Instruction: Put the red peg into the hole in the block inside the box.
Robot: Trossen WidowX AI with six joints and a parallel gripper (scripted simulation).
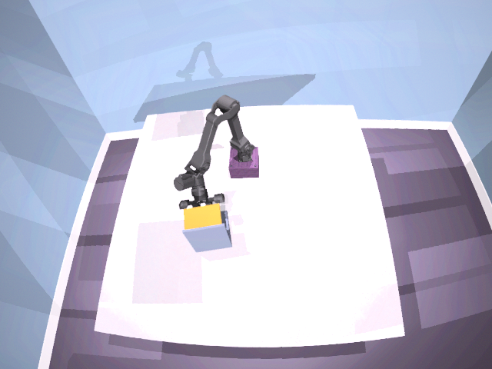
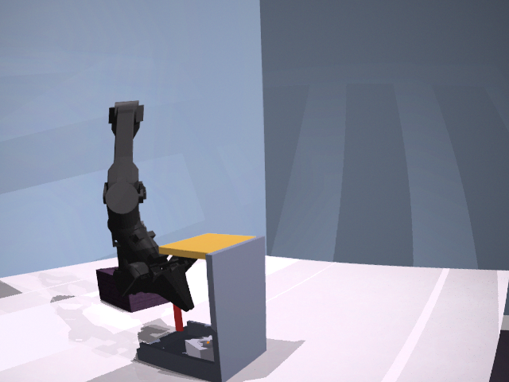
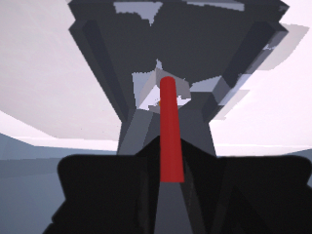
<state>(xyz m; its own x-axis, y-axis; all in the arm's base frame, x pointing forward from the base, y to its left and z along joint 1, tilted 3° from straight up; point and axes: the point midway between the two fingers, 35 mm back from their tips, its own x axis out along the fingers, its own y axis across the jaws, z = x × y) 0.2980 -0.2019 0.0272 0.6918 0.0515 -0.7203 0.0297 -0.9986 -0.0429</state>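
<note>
The grey box wall is 9 cm ahead of my gripper tip, 1 cm to the left of it and 1 cm above it. The rest, counted from my gripper tip: red peg (3 cm behind, 1 cm below); then yellow roof (11 cm above, 4 cm ahead, 1 cm to the left).
</note>
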